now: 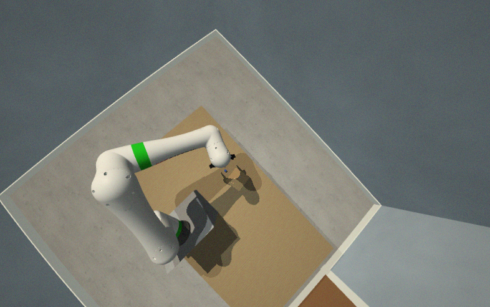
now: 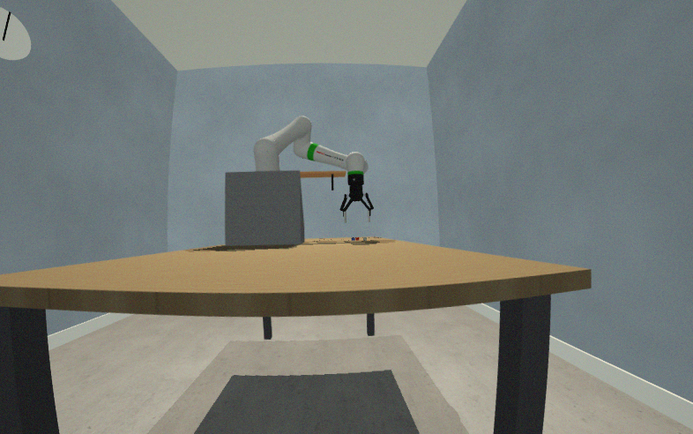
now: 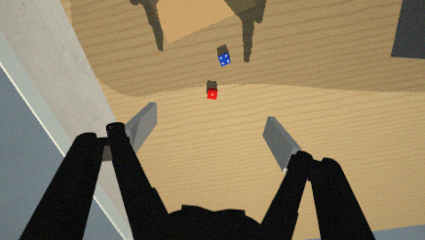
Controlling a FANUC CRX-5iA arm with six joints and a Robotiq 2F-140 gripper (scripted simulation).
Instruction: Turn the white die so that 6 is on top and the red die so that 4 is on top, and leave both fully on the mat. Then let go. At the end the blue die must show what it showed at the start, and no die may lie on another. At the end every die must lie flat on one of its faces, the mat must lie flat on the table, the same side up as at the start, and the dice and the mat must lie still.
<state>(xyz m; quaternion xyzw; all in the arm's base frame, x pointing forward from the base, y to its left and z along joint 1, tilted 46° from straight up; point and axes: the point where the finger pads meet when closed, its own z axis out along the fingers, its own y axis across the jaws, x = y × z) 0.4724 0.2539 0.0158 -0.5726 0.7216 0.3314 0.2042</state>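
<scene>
Right now my hand is 110 mm above the red die and 10 mm to the left of it. The rest, counted from my hand: blue die (110 mm below, 60 mm to the right, 30 mm behind); then white die (180 mm to the right, 100 mm below, 30 mm ahead); then tan mat (180 mm to the right, 110 mm below).
</scene>
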